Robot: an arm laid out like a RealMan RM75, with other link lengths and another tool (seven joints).
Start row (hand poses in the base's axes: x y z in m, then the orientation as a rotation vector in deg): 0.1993, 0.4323, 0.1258, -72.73, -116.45, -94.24
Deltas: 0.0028, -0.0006, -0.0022, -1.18, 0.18, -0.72; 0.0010, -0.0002, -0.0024, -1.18, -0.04, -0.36; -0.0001, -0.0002, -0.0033, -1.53, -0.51, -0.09; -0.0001, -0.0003, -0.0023, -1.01, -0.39, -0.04; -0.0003, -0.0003, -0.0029, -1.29, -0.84, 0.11; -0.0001, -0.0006, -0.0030, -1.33, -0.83, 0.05; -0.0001, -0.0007, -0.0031, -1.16, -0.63, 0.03; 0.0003, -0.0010, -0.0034, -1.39, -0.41, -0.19
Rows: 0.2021, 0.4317, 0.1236, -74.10, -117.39, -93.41; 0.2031, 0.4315, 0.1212, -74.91, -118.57, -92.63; 0.2030, 0.4313, 0.1179, -75.23, -120.48, -91.89; 0.2029, 0.4310, 0.1156, -75.38, -121.78, -91.43; 0.2026, 0.4307, 0.1127, -75.18, -123.69, -91.11; 0.2025, 0.4301, 0.1097, -75.06, -125.62, -90.75; 0.2024, 0.4294, 0.1066, -75.01, -127.25, -90.33; 0.2027, 0.4284, 0.1032, -75.42, -128.93, -89.54
